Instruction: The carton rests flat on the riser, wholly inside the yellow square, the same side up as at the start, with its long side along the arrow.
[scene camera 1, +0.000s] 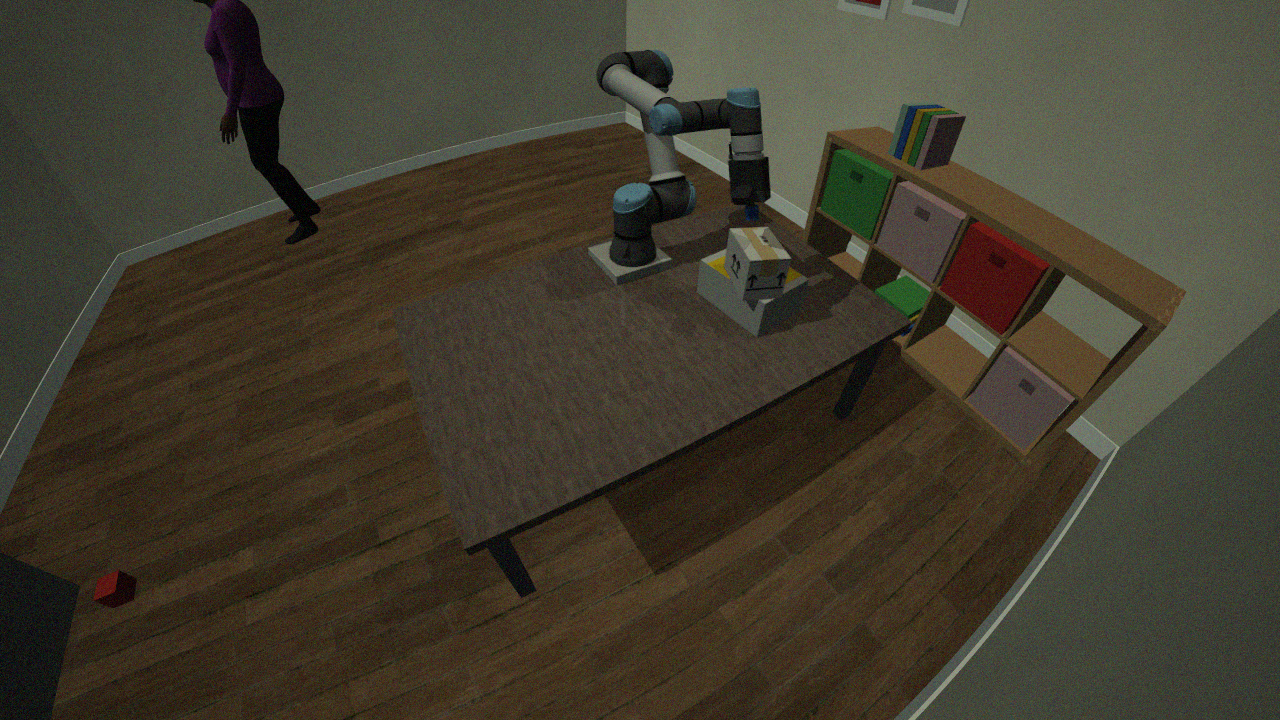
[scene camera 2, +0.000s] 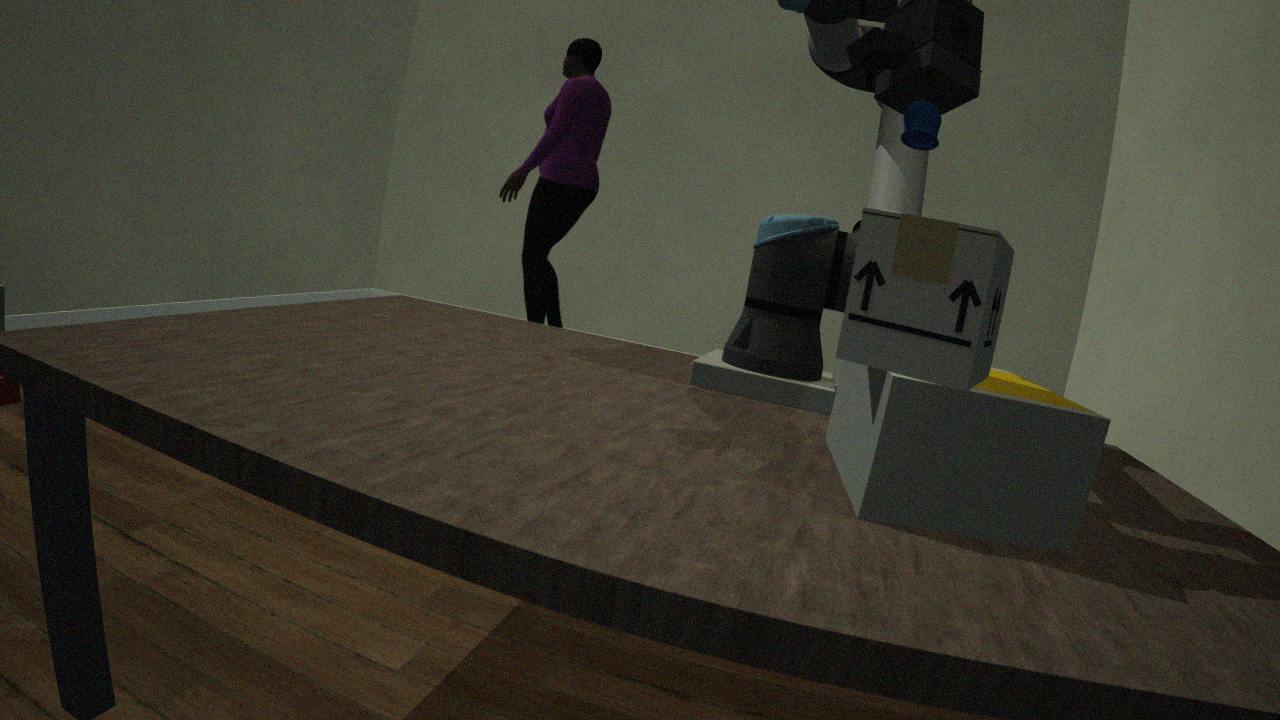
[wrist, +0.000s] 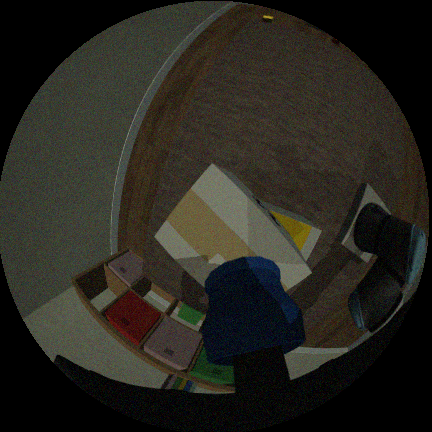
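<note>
The white carton (scene camera 1: 758, 259) (scene camera 2: 921, 308) (wrist: 227, 197), with a tan tape strip on top and its side arrows pointing up, sits on the grey riser (scene camera 1: 781, 309) (scene camera 2: 980, 465) (wrist: 314, 238) and looks level. It is turned relative to the riser, and one lower corner juts out past the riser's edge. Parts of the yellow square (scene camera 1: 794, 274) (scene camera 2: 1020, 388) (wrist: 291, 230) show beside the carton; the square's arrow is hidden. My blue suction cup (scene camera 1: 750, 213) (scene camera 2: 920, 139) (wrist: 242, 272) is open, holds nothing and hangs above the carton with a visible gap.
The riser stands on the brown table (scene camera 1: 572, 376) (scene camera 2: 447, 447), near the arm's base plate (scene camera 1: 631, 268) (scene camera 2: 760, 385) (wrist: 350, 240). A cube shelf (scene camera 1: 1011, 201) with bins stands along the wall behind. A person in purple (scene camera 1: 243, 71) (scene camera 2: 577, 134) stands beyond the table.
</note>
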